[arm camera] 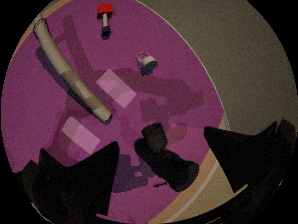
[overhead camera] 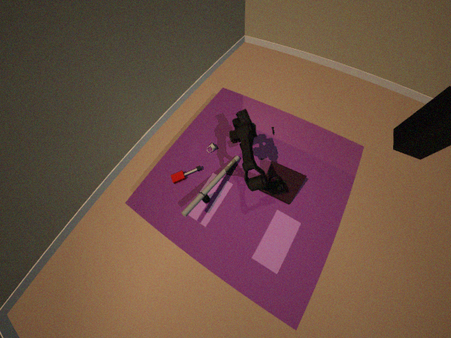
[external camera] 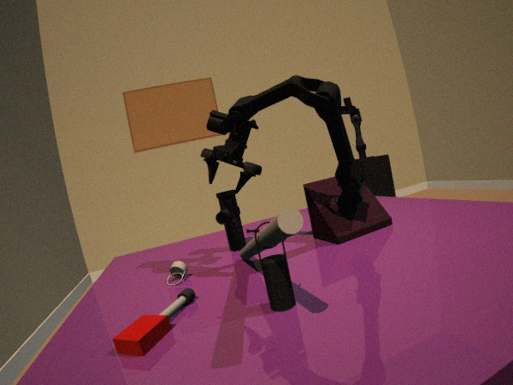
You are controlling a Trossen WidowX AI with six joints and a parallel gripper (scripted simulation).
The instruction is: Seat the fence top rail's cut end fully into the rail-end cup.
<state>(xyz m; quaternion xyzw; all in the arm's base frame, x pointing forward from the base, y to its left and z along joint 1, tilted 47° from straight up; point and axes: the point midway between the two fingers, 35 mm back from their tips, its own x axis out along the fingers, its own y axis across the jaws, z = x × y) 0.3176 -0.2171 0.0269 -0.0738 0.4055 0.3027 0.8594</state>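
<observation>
Right now the dark rail-end cup is 9 cm below my gripper tip and 6 cm to the right of it. The rest, counted from my gripper tip: short dark line post (40 cm to the left, 12 cm below, 5 cm ahead); then small dark peg (31 cm to the right, 22 cm below, 17 cm behind); then wire ring (21 cm below, 21 cm ahead, 5 cm to the left).
</observation>
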